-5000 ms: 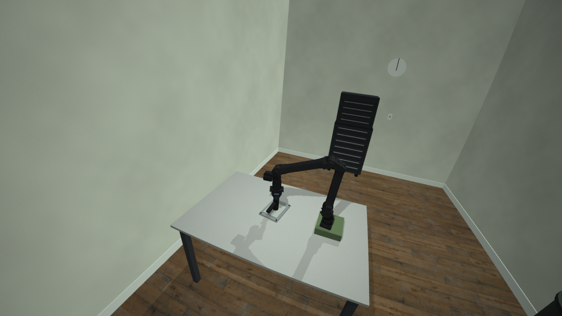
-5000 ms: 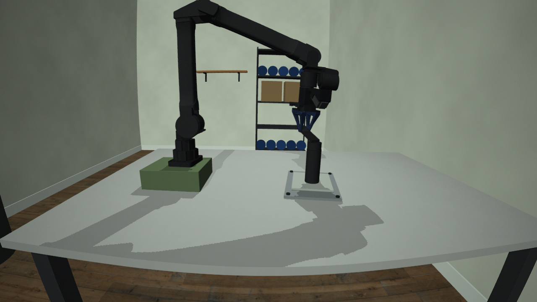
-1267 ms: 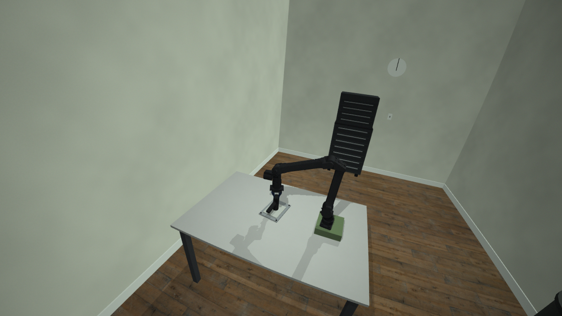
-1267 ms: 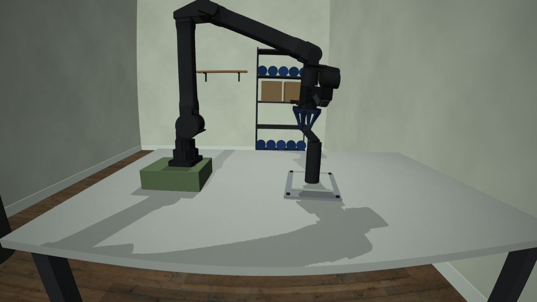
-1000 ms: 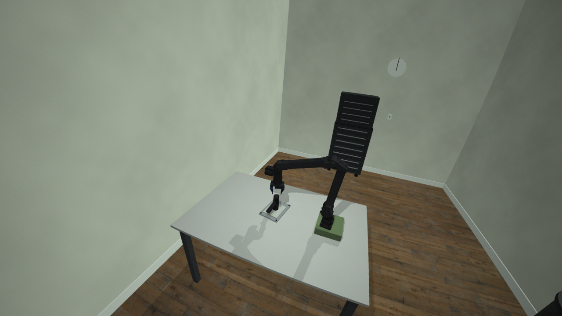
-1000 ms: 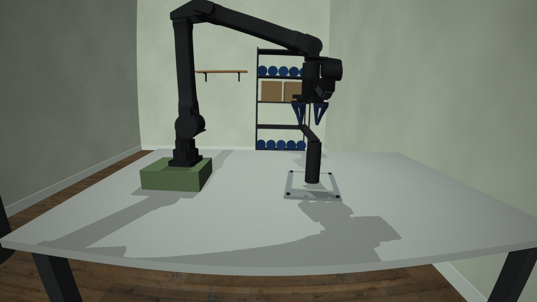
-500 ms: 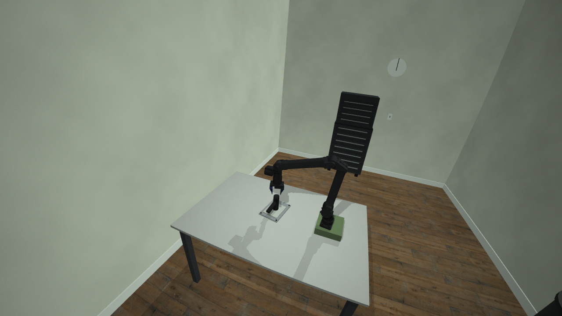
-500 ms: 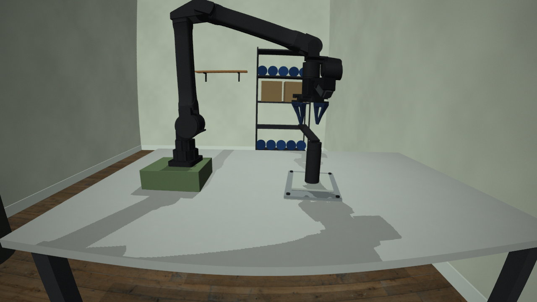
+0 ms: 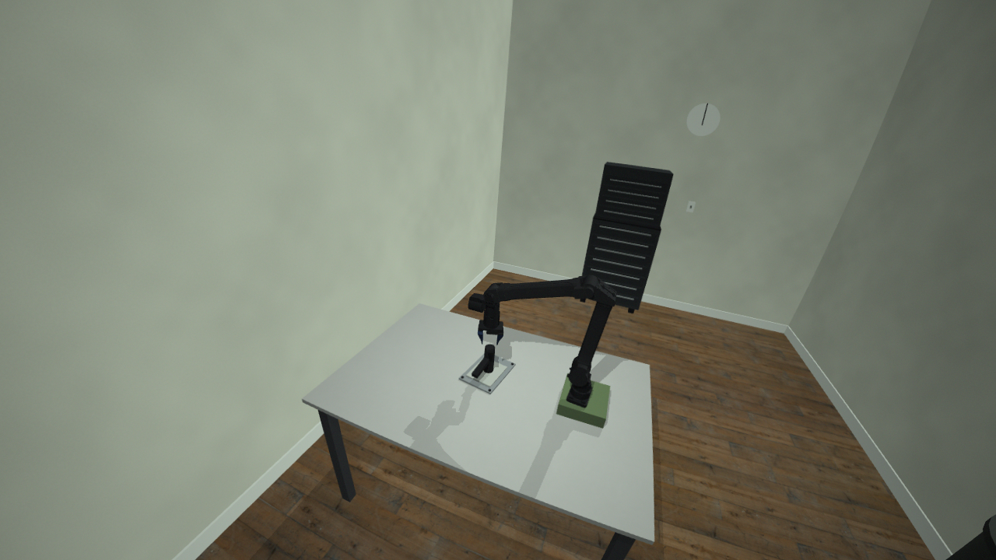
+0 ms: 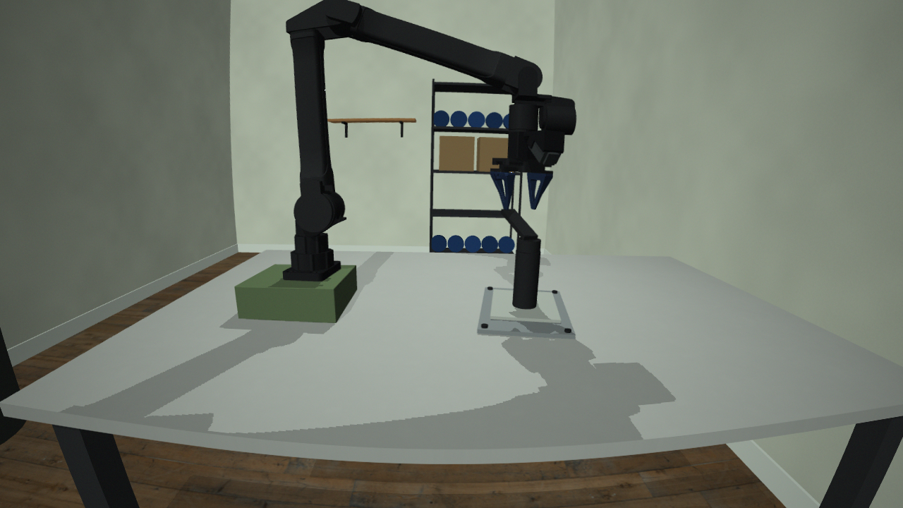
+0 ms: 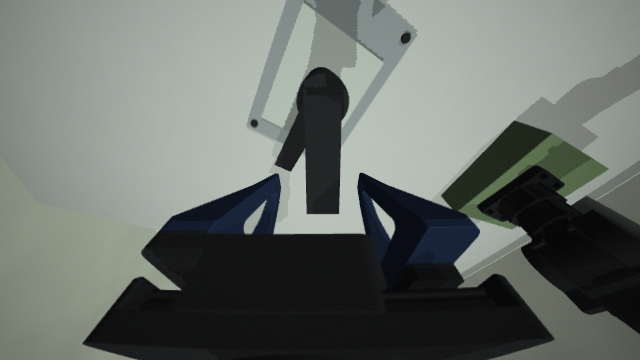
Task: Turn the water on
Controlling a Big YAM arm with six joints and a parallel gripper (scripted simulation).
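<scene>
The black lever is 40 mm below my hand. Round my hand: tap (100 mm below, 20 mm to the right, 10 mm ahead).
</scene>
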